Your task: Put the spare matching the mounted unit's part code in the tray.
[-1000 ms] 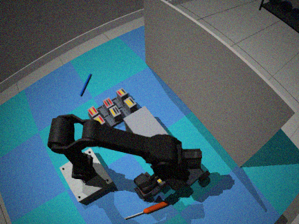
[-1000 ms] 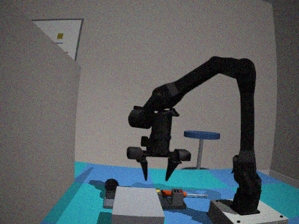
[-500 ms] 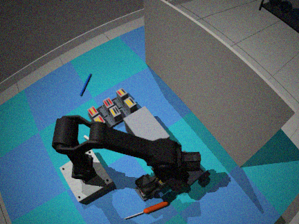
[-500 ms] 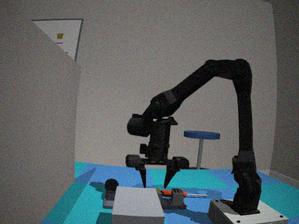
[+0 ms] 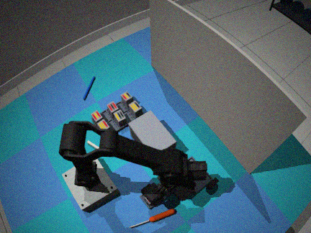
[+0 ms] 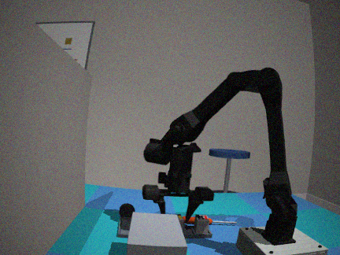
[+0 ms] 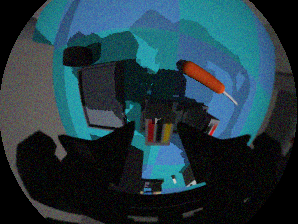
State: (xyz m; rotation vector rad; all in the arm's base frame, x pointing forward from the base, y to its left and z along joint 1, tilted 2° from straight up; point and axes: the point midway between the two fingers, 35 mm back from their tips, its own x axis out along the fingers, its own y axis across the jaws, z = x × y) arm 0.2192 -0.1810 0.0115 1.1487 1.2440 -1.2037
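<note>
My gripper tip is right at the grey spare. The rest, counted from my gripper tip: blue pen: 590 mm to the left, 30 mm below; then dark grey flat tray: 110 mm ahead, 20 mm to the right, 30 mm below; then tall grey wall panel: 310 mm ahead, 170 mm to the left, 190 mm above.
</note>
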